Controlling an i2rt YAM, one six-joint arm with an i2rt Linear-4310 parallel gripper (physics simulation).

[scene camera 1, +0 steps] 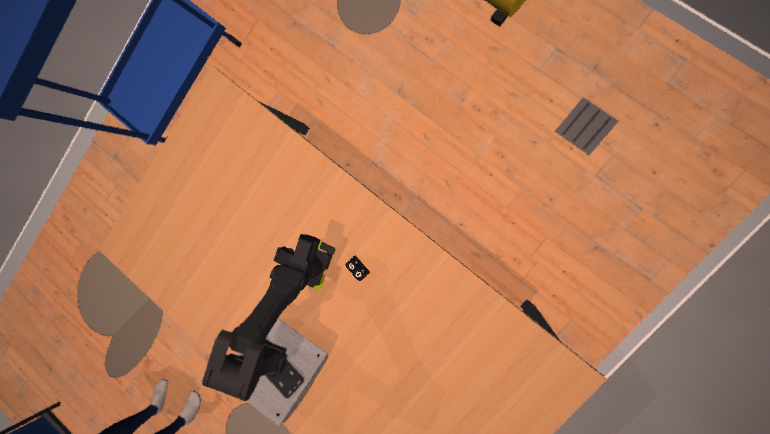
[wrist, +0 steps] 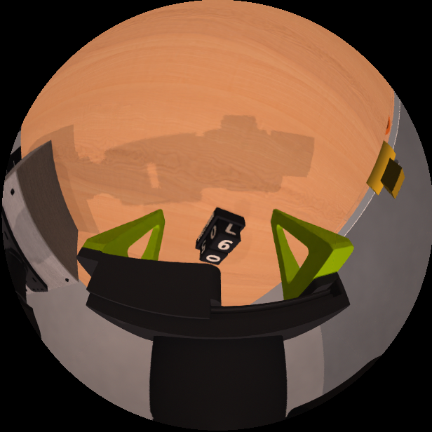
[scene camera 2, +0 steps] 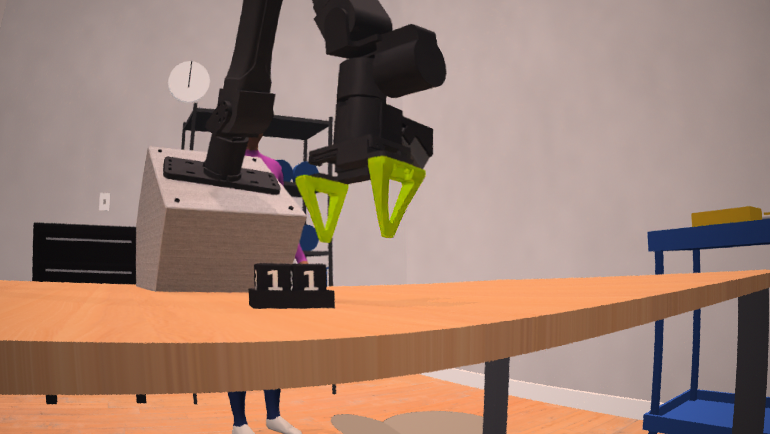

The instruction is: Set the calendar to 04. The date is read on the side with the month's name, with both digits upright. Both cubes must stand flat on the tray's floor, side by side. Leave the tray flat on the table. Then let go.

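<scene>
The calendar's black tray (scene camera 2: 291,299) (wrist: 231,215) lies flat on the table with both cubes side by side in it. One cube (scene camera 1: 351,265) (scene camera 2: 310,278) (wrist: 225,244) shows a 6 on top; the other (scene camera 1: 358,274) (scene camera 2: 273,278) (wrist: 213,258) shows a 0 on top. In scene camera 2 their faces read 1 and 1 above a plain tray side. In the wrist view the opposite side bears small lettering, with a 0 and what looks like a 5 above it, seen very obliquely. My gripper (scene camera 1: 322,265) (scene camera 2: 356,238) (wrist: 217,214) is open and empty, above and beside the calendar.
The arm's block-shaped base (scene camera 1: 307,350) (scene camera 2: 226,248) stands on the table (scene camera 1: 215,188) (scene camera 2: 458,307). A blue cart (scene camera 1: 156,70) (scene camera 2: 711,237) is beyond the table's end, with a yellow object (scene camera 2: 725,216) on top. A person's feet show on the floor.
</scene>
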